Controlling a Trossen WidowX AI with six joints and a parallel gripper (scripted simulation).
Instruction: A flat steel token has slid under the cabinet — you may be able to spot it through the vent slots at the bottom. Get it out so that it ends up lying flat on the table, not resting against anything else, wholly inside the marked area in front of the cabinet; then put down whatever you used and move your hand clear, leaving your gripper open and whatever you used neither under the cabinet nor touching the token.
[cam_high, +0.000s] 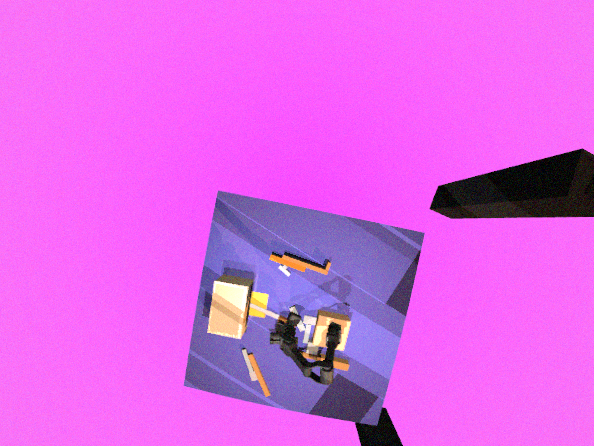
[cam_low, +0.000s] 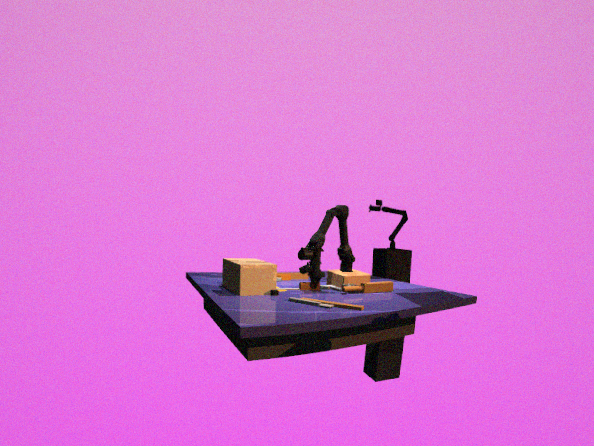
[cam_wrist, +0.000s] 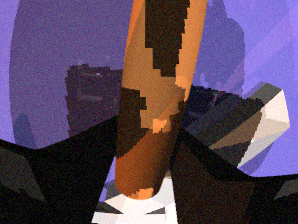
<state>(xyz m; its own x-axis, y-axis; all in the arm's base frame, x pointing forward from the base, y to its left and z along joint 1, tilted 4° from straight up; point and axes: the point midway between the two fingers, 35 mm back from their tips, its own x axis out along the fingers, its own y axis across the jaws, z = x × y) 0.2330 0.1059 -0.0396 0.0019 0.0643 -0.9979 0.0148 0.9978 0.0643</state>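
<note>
Now: the grey bar 30 mm behind my gripper tip and 40 mm to the right of it. Round my gripper tip: small white piece (160 mm ahead, 290 mm to the right); then orange block (250 mm behind, 140 mm to the left, 20 mm above); then orange bar (160 mm ahead, 340 mm to the right, 10 mm above).
</note>
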